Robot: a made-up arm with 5 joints. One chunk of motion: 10 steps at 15 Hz.
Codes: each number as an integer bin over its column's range. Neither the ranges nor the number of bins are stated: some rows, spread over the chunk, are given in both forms.
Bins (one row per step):
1: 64 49 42 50 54 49
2: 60 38 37 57 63 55
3: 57 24 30 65 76 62
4: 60 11 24 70 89 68
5: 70 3 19 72 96 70
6: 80 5 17 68 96 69
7: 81 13 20 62 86 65
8: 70 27 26 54 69 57
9: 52 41 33 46 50 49
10: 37 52 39 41 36 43
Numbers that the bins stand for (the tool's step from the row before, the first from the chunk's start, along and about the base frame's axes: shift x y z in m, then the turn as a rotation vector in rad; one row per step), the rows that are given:
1: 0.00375 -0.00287 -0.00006 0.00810 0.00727 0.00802
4: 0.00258 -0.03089 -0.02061 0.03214 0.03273 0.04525
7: 0.00873 -0.02941 -0.02517 0.02253 0.03055 0.03937
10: -0.00416 -0.00066 -0.00348 -0.00272 -0.00582 -0.00374
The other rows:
2: 0.00258 -0.01098 -0.00577 0.01652 0.01382 0.01978
3: 0.00170 -0.02130 -0.01376 0.02613 0.02327 0.03349
5: 0.00551 -0.03679 -0.02631 0.03455 0.03782 0.04917
6: 0.00843 -0.03531 -0.02860 0.02974 0.03782 0.04721
8: 0.00551 -0.01909 -0.01832 0.01291 0.01818 0.02370
9: 0.00023 -0.00877 -0.01033 0.00329 0.00436 0.00802

